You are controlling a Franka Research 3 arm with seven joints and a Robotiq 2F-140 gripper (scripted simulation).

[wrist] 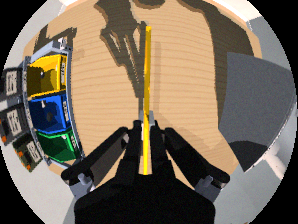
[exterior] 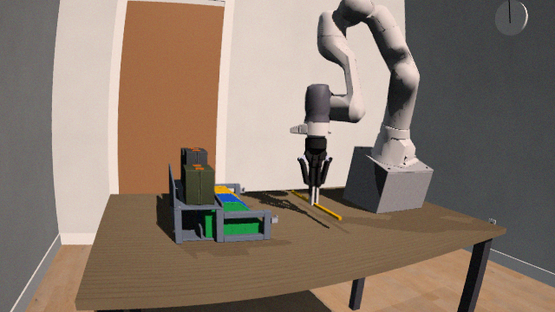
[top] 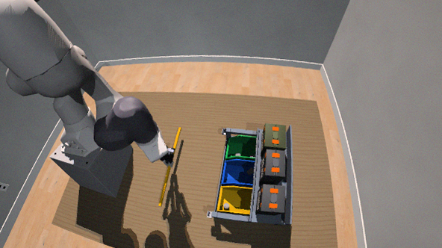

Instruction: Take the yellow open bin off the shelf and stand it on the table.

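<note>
Now: hand 280 mm short of the yellow open bin, 180 mm to the left of it and 30 mm above it. Round my hand: blue bin (310 mm ahead, 70 mm to the right, 30 mm below); yellow rail (30 mm below); green bin (340 mm ahead, 40 mm to the left, 30 mm below).
</note>
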